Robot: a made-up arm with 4 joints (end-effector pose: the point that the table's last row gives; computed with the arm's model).
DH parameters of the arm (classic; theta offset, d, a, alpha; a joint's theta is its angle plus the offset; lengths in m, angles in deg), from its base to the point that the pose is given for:
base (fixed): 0 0 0 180
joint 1: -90 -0.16 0.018 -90
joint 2: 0 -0.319 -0.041 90
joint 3: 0 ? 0.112 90
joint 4: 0 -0.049 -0.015 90
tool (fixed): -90 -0.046 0 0
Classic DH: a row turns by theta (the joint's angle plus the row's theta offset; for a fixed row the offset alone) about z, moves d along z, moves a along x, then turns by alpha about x.
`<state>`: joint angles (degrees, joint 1 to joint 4).
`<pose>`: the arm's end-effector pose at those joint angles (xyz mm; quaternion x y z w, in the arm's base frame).
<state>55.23 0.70 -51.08 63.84</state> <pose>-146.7 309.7 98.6 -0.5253 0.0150 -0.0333 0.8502</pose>
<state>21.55 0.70 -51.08 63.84</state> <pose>-293.8 176.4 98.6 -0.5071 -0.1378 0.2144 0.8233</pose>
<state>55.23 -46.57 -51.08 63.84</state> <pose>-193.8 277.0 90.3 -0.6866 0.2861 0.1390 0.6538</pose>
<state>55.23 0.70 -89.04 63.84</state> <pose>-195.1 329.9 98.3 -0.5043 -0.1587 0.2437 0.8131</pose>
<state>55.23 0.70 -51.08 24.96</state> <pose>-145.3 324.8 70.2 -0.2124 0.0031 -0.0364 0.9765</pose>
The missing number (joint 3, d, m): 0.055
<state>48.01 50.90 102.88 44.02</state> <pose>-166.2 203.4 30.2 0.2686 0.5111 -0.7361 0.3533</pose>
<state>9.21 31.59 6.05 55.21</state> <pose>-248.7 111.6 111.3 -0.2008 0.0526 -0.1167 0.9712</pose>
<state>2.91 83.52 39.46 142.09</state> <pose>-218.7 38.8 160.6 -0.4524 0.3228 0.1100 0.8241</pose>
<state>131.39 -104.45 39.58 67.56</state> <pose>134.3 202.4 197.0 0.4840 -0.8114 0.1919 0.2657</pose>
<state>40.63 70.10 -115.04 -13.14</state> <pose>-266.4 361.3 85.1 0.1948 -0.5011 0.5560 0.6339</pose>
